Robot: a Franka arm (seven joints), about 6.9 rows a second.
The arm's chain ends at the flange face. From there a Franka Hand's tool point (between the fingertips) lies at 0.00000 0.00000 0.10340 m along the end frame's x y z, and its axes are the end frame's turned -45 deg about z.
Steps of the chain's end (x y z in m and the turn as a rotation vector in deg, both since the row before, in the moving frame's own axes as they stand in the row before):
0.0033 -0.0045 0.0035 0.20 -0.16 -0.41
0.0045 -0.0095 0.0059 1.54 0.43 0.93
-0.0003 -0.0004 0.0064 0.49 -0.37 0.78
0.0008 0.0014 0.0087 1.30 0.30 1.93
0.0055 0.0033 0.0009 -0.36 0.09 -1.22
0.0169 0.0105 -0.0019 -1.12 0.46 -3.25
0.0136 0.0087 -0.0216 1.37 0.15 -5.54
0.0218 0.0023 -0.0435 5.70 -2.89 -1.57
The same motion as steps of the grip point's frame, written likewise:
0.0056 -0.0013 0.0035 0.25 0.03 -0.41
0.0124 -0.0049 0.0059 0.78 1.39 0.93
0.0002 -0.0016 0.0064 0.61 0.08 0.78
0.0016 0.0003 0.0087 0.71 1.13 1.93
0.0012 0.0068 0.0009 -0.32 -0.19 -1.22
0.0037 0.0214 -0.0019 -1.12 -0.47 -3.25
0.0053 0.0141 -0.0216 0.86 1.07 -5.54
0.0172 0.0061 -0.0441 6.07 1.99 -1.57

